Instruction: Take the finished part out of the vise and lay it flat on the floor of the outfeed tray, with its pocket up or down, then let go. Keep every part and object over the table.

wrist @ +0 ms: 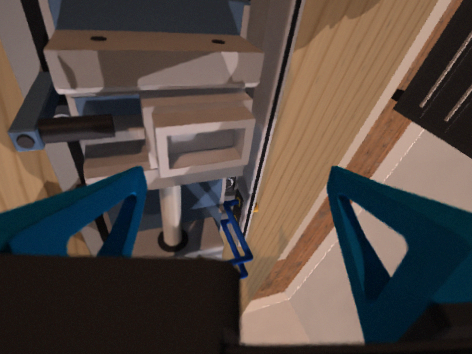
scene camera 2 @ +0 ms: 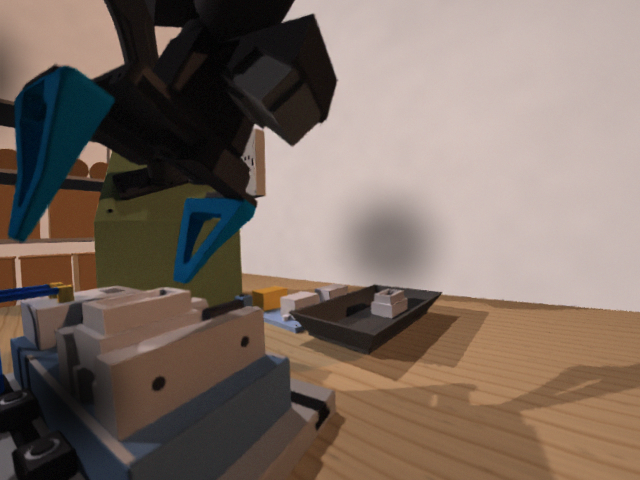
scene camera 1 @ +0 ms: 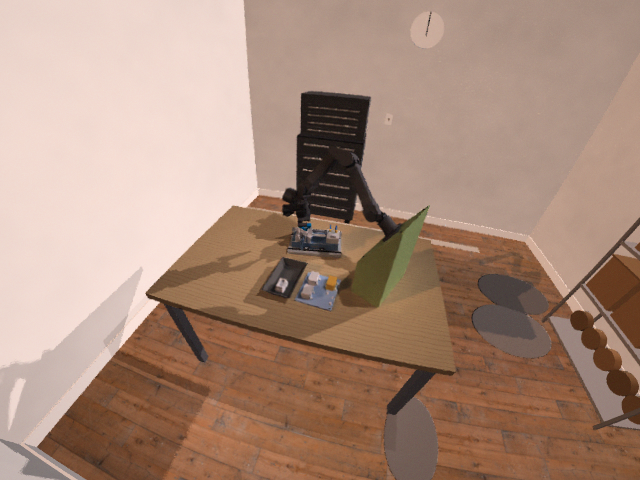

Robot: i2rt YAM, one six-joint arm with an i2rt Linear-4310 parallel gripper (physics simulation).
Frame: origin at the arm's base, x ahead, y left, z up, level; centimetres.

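Seen in the pictures: gripper, fingertip midpoint: [wrist: 236,176] [scene camera 2: 117,266] [scene camera 1: 305,223]; arm's base at its link origin: [scene camera 2: 165,177] [scene camera 1: 393,232].
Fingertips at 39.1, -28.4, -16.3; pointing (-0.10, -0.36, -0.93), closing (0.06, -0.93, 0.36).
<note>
Pixels of each thing's top centre, then the offset from my fingertips to it, as dx, dy, dz.
- finished part at its top centre: [wrist: 207,148] [scene camera 2: 139,296] +0.6, +0.9, -2.0
- blue-grey vise at its top centre: [wrist: 182,212] [scene camera 2: 117,304] [scene camera 1: 316,231] -6.0, +2.5, -3.6
- pale stepped part at its top centre: [scene camera 2: 389,292] [scene camera 1: 281,282] +9.6, +36.8, -8.8
- black rod at its top centre: [wrist: 78,134] [scene camera 2: 223,303] +1.4, +7.2, -3.9
- blue plate at its top centre: [scene camera 2: 302,305] [scene camera 1: 318,289] -8.1, +36.8, -12.7
- orange block at its top centre: [scene camera 2: 269,289] [scene camera 1: 331,280] -14.0, +33.9, -9.1
The finished part [scene camera 2: 136,310] [wrist: 204,122], pale with a rectangular pocket facing up, sits between the pale jaws of the blue-grey vise [scene camera 1: 315,251] [scene camera 2: 191,361] [wrist: 155,67]. Whether the jaws press on it I cannot tell. My gripper [scene camera 2: 100,258] [wrist: 236,176] is open and empty, its blue fingers wide apart above the vise. In the wrist view the part lies between the finger directions, nearer the left finger and beyond the tips. The dark outfeed tray [scene camera 1: 293,272] [scene camera 2: 341,335] stands on the table beside the vise and holds another pale stepped part [scene camera 1: 281,284] [scene camera 2: 389,303].
A black rod [wrist: 77,126] on a blue arm points at the part's left side, ending short of it. Blue nozzle lines [wrist: 237,240] stand near the vise's edge. A blue plate [scene camera 1: 320,300] beside the tray bears pale blocks and an orange block [scene camera 1: 331,282] [scene camera 2: 269,298]. A green panel [scene camera 1: 387,263] [scene camera 2: 168,258] stands near the arm's base.
</note>
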